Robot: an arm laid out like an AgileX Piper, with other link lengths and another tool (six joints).
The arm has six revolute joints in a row. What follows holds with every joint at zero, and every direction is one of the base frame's.
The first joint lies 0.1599 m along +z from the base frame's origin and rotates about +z.
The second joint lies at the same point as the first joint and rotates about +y.
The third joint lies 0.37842 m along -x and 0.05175 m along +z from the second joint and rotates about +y.
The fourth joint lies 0.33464 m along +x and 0.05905 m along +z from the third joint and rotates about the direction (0.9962, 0, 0.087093).
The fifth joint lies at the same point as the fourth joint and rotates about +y.
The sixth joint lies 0.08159 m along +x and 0.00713 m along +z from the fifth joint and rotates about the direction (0.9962, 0, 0.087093).
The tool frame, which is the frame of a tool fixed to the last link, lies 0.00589 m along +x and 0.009 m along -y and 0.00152 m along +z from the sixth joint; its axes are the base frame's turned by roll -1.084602, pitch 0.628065 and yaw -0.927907 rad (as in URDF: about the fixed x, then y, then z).
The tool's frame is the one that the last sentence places.
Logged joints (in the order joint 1, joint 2, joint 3, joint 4, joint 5, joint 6), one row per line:
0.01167, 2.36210, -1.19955, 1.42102, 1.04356, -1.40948
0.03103, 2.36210, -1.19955, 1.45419, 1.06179, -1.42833
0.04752, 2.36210, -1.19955, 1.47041, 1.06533, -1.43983
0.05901, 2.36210, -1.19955, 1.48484, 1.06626, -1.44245
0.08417, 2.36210, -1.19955, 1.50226, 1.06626, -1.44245
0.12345, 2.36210, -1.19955, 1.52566, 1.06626, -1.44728
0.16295, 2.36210, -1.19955, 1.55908, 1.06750, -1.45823
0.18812, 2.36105, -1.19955, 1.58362, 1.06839, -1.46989
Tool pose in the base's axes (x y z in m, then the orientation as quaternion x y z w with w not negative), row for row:
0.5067, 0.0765, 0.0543, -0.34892, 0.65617, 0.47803, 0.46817
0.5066, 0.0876, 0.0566, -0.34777, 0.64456, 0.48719, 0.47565
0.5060, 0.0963, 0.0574, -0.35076, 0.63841, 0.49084, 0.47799
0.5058, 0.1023, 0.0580, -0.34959, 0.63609, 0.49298, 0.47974
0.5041, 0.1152, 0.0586, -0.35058, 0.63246, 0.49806, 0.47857
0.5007, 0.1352, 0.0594, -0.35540, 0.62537, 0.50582, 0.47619
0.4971, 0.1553, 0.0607, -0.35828, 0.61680, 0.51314, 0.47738
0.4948, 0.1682, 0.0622, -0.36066, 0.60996, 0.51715, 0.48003
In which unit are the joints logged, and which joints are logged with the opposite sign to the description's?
The joints are logged in radians. Opposite sign: none.
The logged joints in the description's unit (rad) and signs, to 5 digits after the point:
0.01167, 2.36210, -1.19955, 1.42102, 1.04356, -1.40948
0.03103, 2.36210, -1.19955, 1.45419, 1.06179, -1.42833
0.04752, 2.36210, -1.19955, 1.47041, 1.06533, -1.43983
0.05901, 2.36210, -1.19955, 1.48484, 1.06626, -1.44245
0.08417, 2.36210, -1.19955, 1.50226, 1.06626, -1.44245
0.12345, 2.36210, -1.19955, 1.52566, 1.06626, -1.44728
0.16295, 2.36210, -1.19955, 1.55908, 1.06750, -1.45823
0.18812, 2.36105, -1.19955, 1.58362, 1.06839, -1.46989

